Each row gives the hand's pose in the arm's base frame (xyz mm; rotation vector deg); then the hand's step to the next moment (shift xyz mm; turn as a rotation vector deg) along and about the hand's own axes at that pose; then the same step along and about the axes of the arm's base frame.
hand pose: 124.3 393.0 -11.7 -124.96 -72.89 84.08
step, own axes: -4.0 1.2 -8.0 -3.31 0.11 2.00
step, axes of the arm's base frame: 6.8 -1.6 5.7 -2.03 -3.10 1.12
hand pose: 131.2 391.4 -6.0 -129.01 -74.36 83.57
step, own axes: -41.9 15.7 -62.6 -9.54 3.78 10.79
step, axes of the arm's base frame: 53.2 -21.4 51.3 -7.91 -12.55 -1.23
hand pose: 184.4 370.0 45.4 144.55 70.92 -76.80
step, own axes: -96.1 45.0 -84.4 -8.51 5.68 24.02
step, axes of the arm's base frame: 57.4 -60.7 106.8 -15.43 -18.03 -10.89
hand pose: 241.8 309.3 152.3 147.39 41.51 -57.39
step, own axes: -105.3 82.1 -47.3 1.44 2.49 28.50
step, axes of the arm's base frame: 4.3 -84.7 113.4 -13.33 -13.83 -21.25
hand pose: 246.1 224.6 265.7 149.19 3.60 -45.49
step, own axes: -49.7 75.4 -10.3 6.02 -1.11 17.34
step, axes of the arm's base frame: -24.0 -60.9 63.1 -4.23 -6.41 -16.71
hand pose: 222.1 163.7 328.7 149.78 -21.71 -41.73
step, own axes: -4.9 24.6 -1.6 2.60 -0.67 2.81
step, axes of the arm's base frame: -6.9 -19.5 14.3 0.73 -1.19 -3.63
